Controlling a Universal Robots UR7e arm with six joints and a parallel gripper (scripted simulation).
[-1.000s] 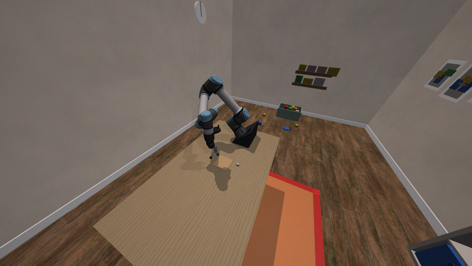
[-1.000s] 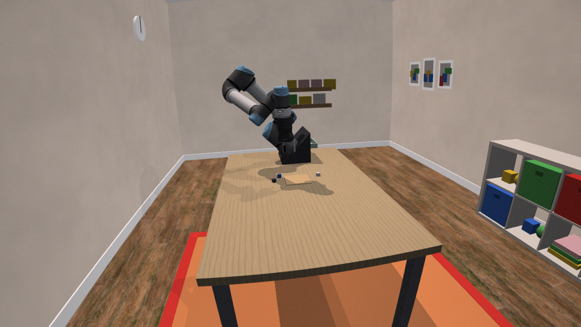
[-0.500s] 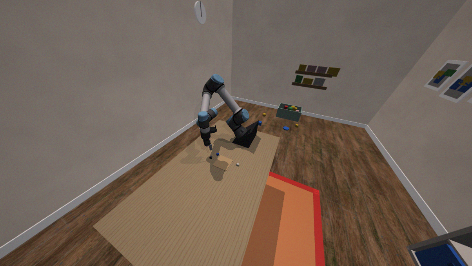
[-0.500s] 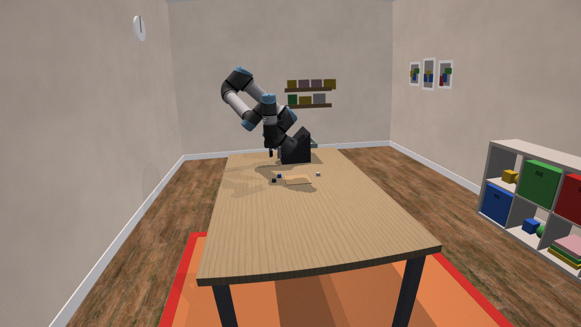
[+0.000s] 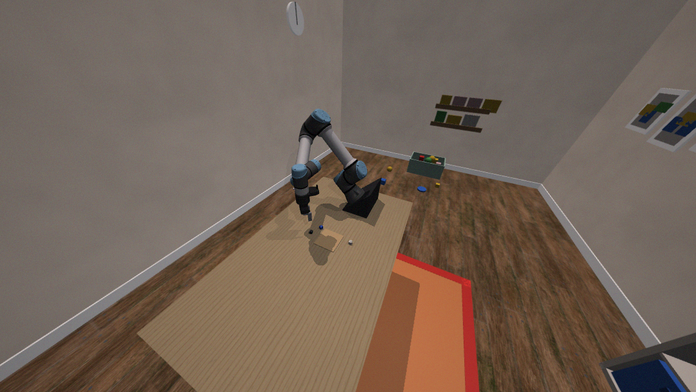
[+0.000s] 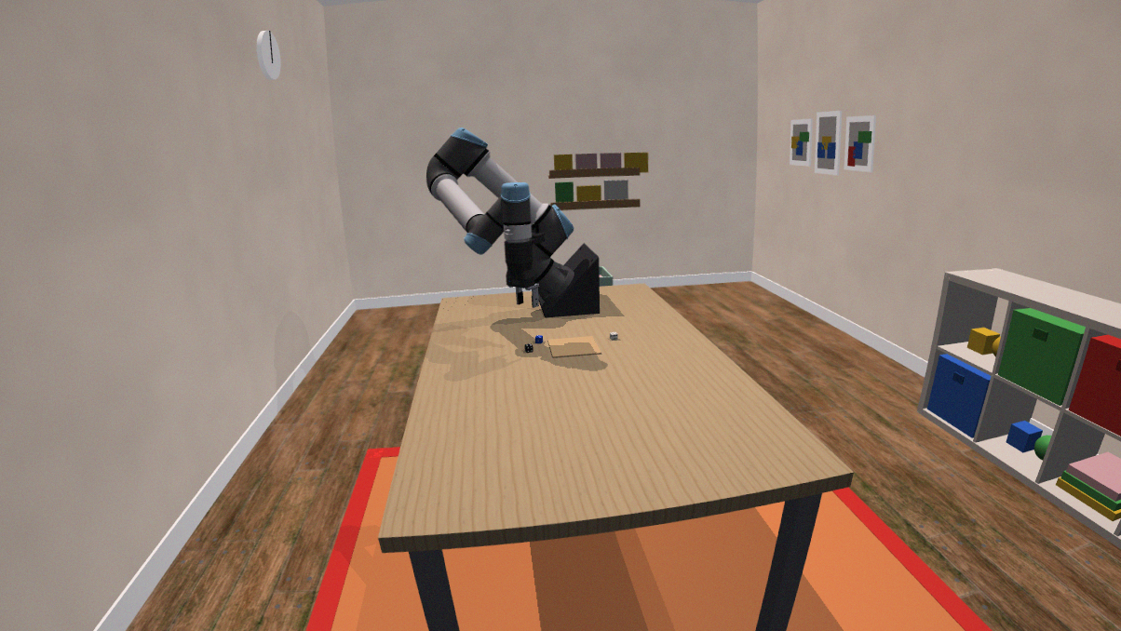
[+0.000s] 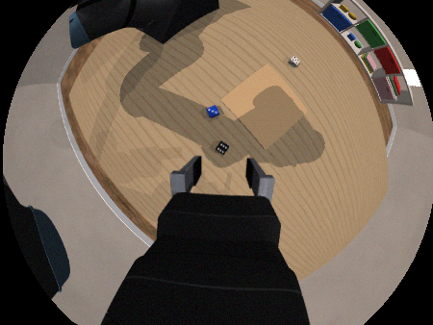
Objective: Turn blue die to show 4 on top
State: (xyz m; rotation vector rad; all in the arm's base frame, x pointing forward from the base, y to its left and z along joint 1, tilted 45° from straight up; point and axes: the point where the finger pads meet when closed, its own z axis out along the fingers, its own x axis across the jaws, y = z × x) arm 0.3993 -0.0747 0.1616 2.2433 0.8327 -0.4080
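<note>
My hand is 10 mm past the black die and 150 mm above it. Also, from my hand: tan mat 130 mm to the left, 160 mm below; blue die 70 mm behind, 40 mm to the left, 150 mm below; white die 30 mm behind, 260 mm to the left, 150 mm below.
</note>
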